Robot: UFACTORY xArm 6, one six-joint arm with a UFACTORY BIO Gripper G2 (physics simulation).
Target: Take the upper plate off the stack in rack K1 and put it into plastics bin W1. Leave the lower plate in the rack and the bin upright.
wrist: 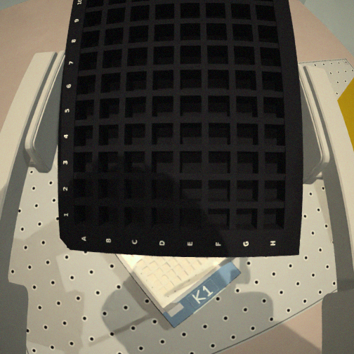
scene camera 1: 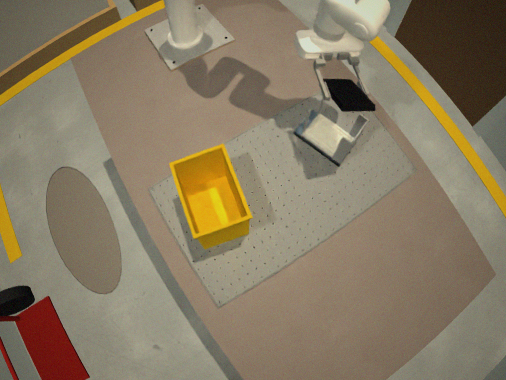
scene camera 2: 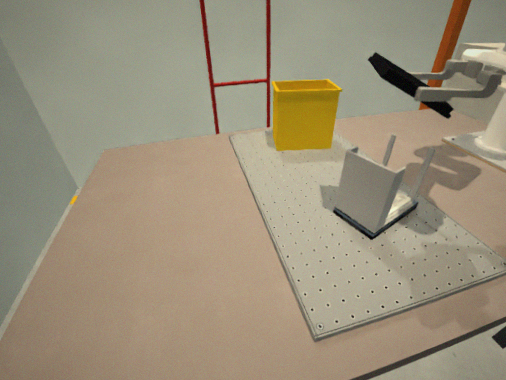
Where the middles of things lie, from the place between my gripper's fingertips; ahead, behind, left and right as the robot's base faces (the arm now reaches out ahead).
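Labels:
Black plate (scene camera 2: 387,70): my hand 10 mm past it. From my hand: yellow bin W1 (scene camera 1: 216,210), 360 mm to the right of it, 60 mm ahead of it, 160 mm below it; pale plate (scene camera 1: 323,132), 230 mm below it, 10 mm behind it, 10 mm to the left of it.

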